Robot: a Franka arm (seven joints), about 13 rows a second.
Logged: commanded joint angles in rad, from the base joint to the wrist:
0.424, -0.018, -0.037, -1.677, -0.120, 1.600, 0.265
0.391, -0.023, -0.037, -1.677, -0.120, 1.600, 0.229
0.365, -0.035, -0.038, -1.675, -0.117, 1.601, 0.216
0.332, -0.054, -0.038, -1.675, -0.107, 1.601, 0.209
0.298, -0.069, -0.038, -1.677, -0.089, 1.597, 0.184
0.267, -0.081, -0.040, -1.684, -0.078, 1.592, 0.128
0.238, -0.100, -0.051, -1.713, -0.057, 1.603, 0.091
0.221, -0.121, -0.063, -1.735, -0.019, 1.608, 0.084
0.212, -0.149, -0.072, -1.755, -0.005, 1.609, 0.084
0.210, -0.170, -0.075, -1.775, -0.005, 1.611, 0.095
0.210, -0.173, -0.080, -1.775, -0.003, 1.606, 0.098
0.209, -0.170, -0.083, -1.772, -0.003, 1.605, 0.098
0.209, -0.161, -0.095, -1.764, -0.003, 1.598, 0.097
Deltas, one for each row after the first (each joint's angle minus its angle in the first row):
-0.033, -0.005, 0.000, 0.000, 0.000, 0.000, -0.036
-0.059, -0.017, -0.001, 0.002, 0.003, 0.001, -0.049
-0.092, -0.036, -0.001, 0.002, 0.013, 0.001, -0.056
-0.126, -0.051, -0.001, 0.000, 0.031, -0.003, -0.081
-0.157, -0.063, -0.003, -0.007, 0.042, -0.008, -0.137
-0.186, -0.082, -0.014, -0.036, 0.063, 0.003, -0.174
-0.203, -0.103, -0.026, -0.058, 0.101, 0.008, -0.181
-0.212, -0.131, -0.035, -0.078, 0.115, 0.009, -0.181
-0.214, -0.152, -0.038, -0.098, 0.115, 0.011, -0.170
-0.214, -0.155, -0.043, -0.098, 0.117, 0.006, -0.167
-0.215, -0.152, -0.046, -0.095, 0.117, 0.005, -0.167
-0.215, -0.143, -0.058, -0.087, 0.117, -0.002, -0.168

